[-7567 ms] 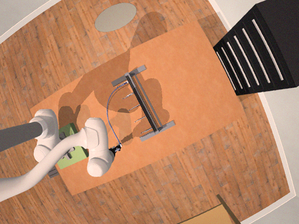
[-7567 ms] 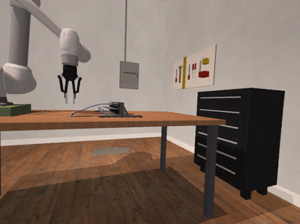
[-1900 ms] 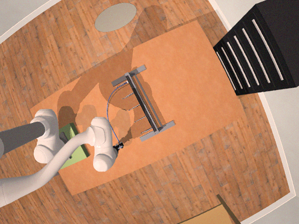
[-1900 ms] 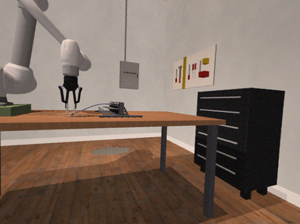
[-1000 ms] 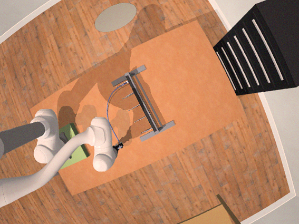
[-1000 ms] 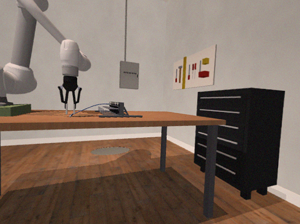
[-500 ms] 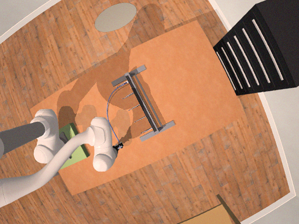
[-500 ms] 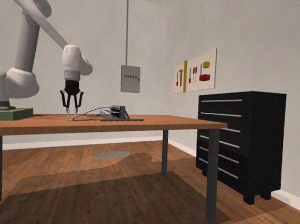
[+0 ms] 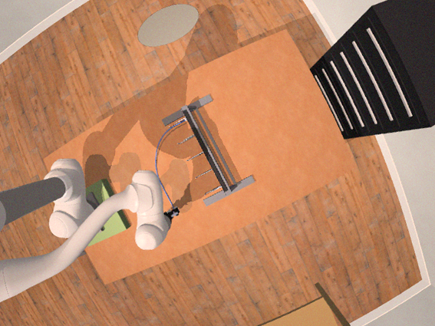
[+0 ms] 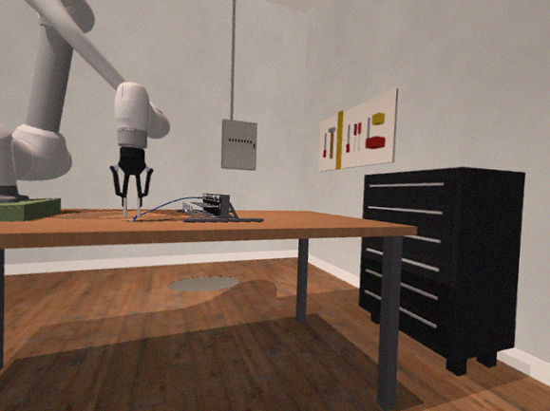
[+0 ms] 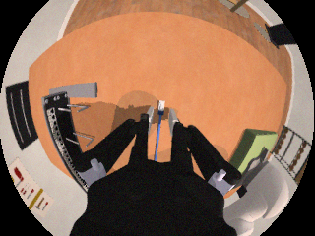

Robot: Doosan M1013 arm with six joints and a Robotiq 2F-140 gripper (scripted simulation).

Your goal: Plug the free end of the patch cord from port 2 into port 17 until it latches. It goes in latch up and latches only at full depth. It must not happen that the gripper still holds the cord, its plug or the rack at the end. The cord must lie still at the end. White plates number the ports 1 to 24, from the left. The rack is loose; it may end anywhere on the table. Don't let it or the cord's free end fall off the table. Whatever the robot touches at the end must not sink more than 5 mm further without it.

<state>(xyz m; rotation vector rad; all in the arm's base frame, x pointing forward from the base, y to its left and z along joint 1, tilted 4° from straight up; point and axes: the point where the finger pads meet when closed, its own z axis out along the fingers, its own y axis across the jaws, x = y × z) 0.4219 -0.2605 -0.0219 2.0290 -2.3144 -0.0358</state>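
Now: the pale plug 40 mm below my hand and 20 mm to the right of it.
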